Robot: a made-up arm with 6 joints.
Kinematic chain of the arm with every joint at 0, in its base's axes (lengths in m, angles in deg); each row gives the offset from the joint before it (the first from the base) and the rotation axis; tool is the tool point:
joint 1: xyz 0 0 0.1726 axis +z
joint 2: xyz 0 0 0 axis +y
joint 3: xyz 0 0 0.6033 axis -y
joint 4: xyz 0 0 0 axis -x
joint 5: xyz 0.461 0 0 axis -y
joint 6: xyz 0 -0.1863 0 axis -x
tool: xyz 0 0 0
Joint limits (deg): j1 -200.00..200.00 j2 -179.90..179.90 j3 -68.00..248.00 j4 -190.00..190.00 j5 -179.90..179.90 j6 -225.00..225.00
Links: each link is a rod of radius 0.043 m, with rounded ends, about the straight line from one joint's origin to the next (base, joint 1, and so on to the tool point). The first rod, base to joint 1, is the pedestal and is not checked.
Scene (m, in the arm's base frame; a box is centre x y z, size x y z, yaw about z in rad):
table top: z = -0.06
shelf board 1: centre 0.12 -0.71 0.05 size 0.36 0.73 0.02 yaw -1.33
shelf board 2: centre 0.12 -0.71 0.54 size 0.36 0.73 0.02 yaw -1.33
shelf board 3: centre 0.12 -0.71 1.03 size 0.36 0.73 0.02 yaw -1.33
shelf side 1: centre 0.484 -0.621 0.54 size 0.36 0.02 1 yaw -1.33
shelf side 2: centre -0.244 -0.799 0.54 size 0.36 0.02 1 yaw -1.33
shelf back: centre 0.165 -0.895 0.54 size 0.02 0.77 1 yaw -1.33
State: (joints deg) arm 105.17 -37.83 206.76 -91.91 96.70 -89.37
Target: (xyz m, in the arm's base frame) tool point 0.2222 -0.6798 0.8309
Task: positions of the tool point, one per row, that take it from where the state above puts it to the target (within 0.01 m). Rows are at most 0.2 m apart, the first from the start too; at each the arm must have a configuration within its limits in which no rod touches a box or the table.
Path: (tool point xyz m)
1: 0.1886 -0.5980 0.3169
2: 0.1594 -0.4765 0.3158
3: 0.0989 -0.3549 0.3125
4: 0.1396 -0.4057 0.4125
5: 0.1573 -0.4246 0.5446
6: 0.1539 -0.4010 0.6905
7: 0.1367 -0.3314 0.8309
8: 0.1703 -0.4476 0.8557
9: 0.1994 -0.5653 0.8556
10: 0.2222 -0.6798 0.8310

